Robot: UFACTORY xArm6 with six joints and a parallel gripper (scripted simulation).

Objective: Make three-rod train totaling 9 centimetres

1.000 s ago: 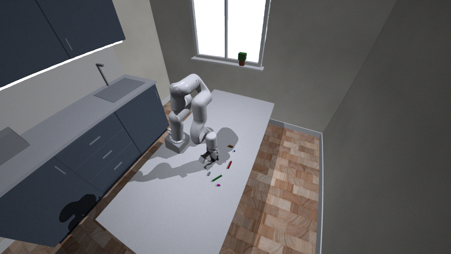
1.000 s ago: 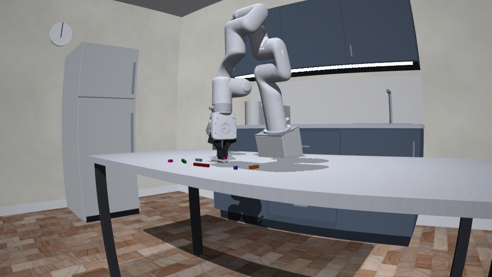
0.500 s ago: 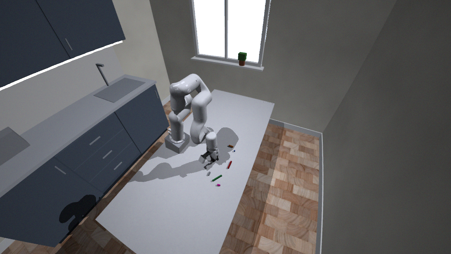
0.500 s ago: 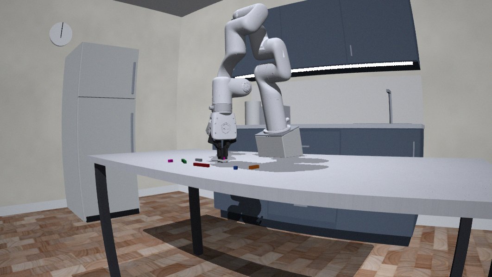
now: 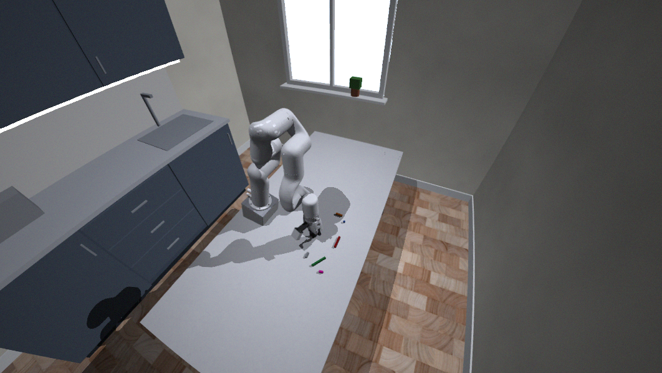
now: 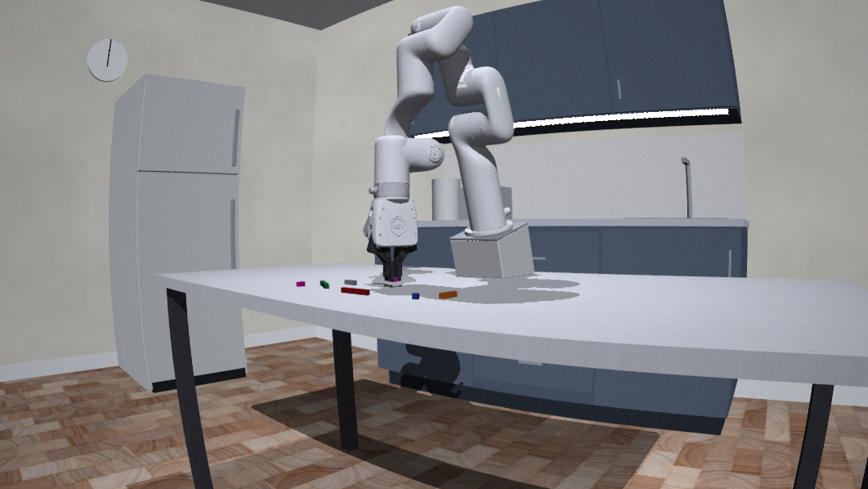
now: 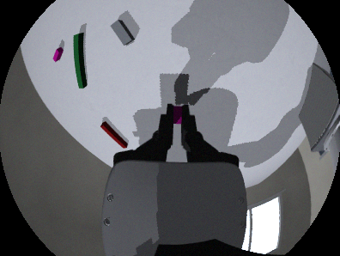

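Right now the grey rod is 1 cm ahead of my hand, 11 cm to the right of it and 3 cm below it. From my hand the other things lie so: red rod: 13 cm ahead, 2 cm to the left, 3 cm below; small blue rod: 12 cm ahead, 16 cm to the left, 3 cm below; green rod: 9 cm ahead, 13 cm to the right, 3 cm below.
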